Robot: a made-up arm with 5 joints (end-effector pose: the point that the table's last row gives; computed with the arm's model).
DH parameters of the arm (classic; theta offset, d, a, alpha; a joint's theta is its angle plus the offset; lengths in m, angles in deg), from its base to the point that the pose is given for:
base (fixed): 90 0.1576 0 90
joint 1: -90 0.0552 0.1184 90
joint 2: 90 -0.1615 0.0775 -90
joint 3: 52.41 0 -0.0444 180
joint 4: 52.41 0.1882 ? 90
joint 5: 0 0.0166 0.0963 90
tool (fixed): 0 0.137 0 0
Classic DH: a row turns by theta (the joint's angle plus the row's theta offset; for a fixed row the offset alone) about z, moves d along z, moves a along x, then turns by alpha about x.
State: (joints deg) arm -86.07 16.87 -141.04 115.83 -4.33
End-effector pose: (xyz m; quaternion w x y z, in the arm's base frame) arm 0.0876 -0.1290 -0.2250 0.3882 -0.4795 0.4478 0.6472
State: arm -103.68 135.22 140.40 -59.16 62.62
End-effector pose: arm 0.2849 -0.0646 0.1011 0.8501 0.4939 0.0580 0.1735
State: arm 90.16 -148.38 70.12 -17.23 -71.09
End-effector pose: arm -0.0443 0.1174 0.2740 0.0614 -0.8590 -0.4841 -0.1552
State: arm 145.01 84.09 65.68 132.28 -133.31
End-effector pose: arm 0.2748 -0.1300 0.3185 0.1375 -0.3243 0.2381 -0.9051
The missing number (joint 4, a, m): 0.0896
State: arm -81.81 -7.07 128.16 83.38 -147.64
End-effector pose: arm 0.0877 -0.3547 -0.0227 0.4791 0.0767 -0.6033 0.6330
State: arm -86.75 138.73 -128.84 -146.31 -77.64
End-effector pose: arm 0.0682 -0.0314 -0.0579 0.2772 -0.1557 0.5927 -0.7400
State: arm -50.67 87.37 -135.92 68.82 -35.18
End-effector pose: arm 0.0752 0.0401 -0.1043 0.0908 0.4324 -0.2056 -0.8732
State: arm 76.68 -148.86 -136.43 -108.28 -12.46
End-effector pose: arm -0.1476 0.2302 0.2548 0.4314 0.0352 0.7309 0.5277
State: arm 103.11 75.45 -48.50 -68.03 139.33
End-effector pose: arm 0.4307 0.0345 0.3807 0.6468 0.5544 0.3639 0.3768
